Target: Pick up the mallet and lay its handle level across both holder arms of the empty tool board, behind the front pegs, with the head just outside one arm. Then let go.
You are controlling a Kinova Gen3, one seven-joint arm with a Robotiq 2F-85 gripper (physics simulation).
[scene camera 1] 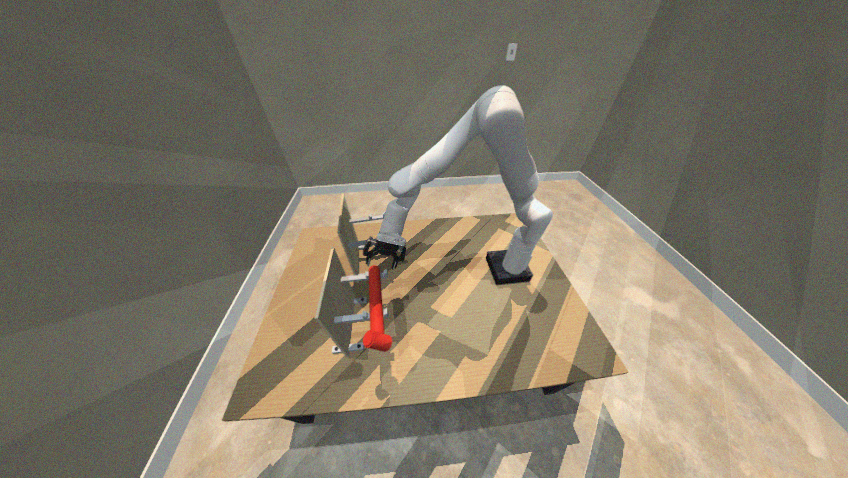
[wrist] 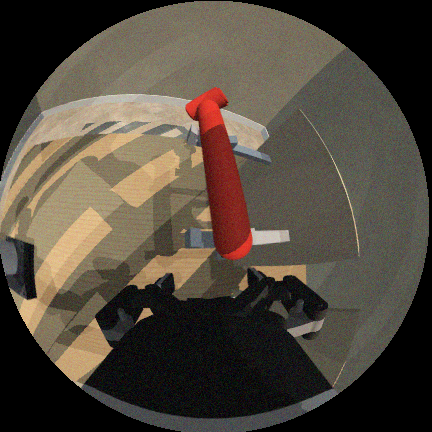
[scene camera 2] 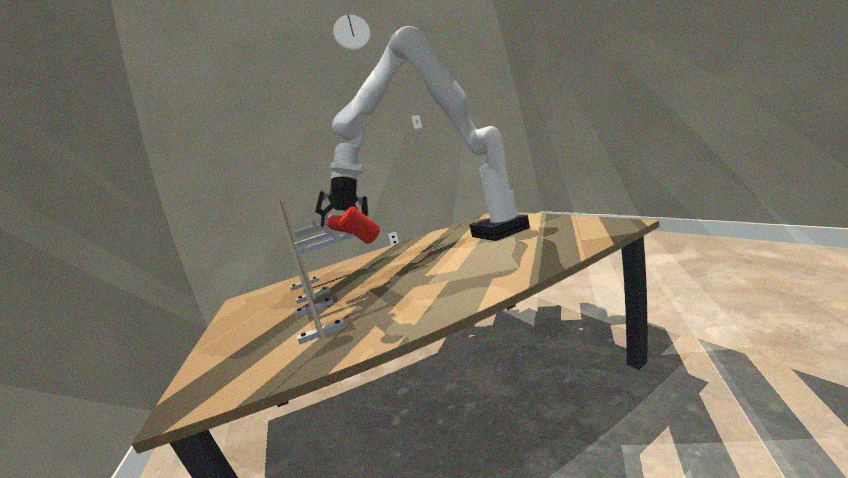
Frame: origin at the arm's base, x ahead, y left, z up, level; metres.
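Seen in the pictures: gripper, fingertip midpoint: (scene camera 1: pixel 380 266) (wrist: pixel 209 279); arm's base at its link origin: (scene camera 1: pixel 512 266) (scene camera 2: pixel 502 219).
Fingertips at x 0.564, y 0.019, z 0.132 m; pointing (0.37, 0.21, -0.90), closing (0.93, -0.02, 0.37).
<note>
Pixels of each thing's middle, then the offset from my fingertips to it. "spot": a spot on its surface instead. Level surfaces: height alone.
- red mallet at the middle of its body: (wrist: pixel 215 145) (scene camera 2: pixel 345 223) (scene camera 1: pixel 375 302) dx +0.012, dy +0.163, dz +0.030 m
- nearer tool board at the middle of its body: (wrist: pixel 244 197) (scene camera 2: pixel 319 256) (scene camera 1: pixel 356 302) dx +0.087, dy +0.118, dz -0.031 m
- head at a spot on its surface: (wrist: pixel 206 103) spot: dx -0.002, dy +0.248, dz +0.047 m
- second upright board at the middle of its body: (scene camera 2: pixel 310 241) (scene camera 1: pixel 363 237) dx +0.078, dy -0.198, dz -0.027 m
- wooden table at its surface level: dz -0.182 m
The red mallet (scene camera 1: pixel 375 302) (scene camera 2: pixel 359 226) (wrist: pixel 225 185) lies with its handle across both holder arms of the nearer tool board (scene camera 1: pixel 334 308) (scene camera 2: pixel 299 267). The arms are the near arm (scene camera 1: pixel 350 318) and the far arm (scene camera 1: pixel 354 277) in the first scene view. The handle looks about level and sits behind the front pegs, between them and the board. The head (scene camera 1: pixel 377 340) (wrist: pixel 206 103) is just outside one arm. My gripper (scene camera 1: pixel 381 266) (scene camera 2: pixel 344 217) (wrist: pixel 209 279) is open and empty, above and beyond the handle's free end, apart from it. The handle's contact with the arms is partly hidden.
A second upright board (scene camera 1: pixel 347 237) with holder arms (scene camera 1: pixel 368 219) stands behind the first, close beside my gripper. Small feet (scene camera 1: pixel 347 348) (scene camera 2: pixel 320 331) hold the boards on the wooden table (scene camera 1: pixel 475 380) (scene camera 2: pixel 249 380). The arm's black base (scene camera 1: pixel 498 276) (scene camera 2: pixel 489 230) stands to the right.
</note>
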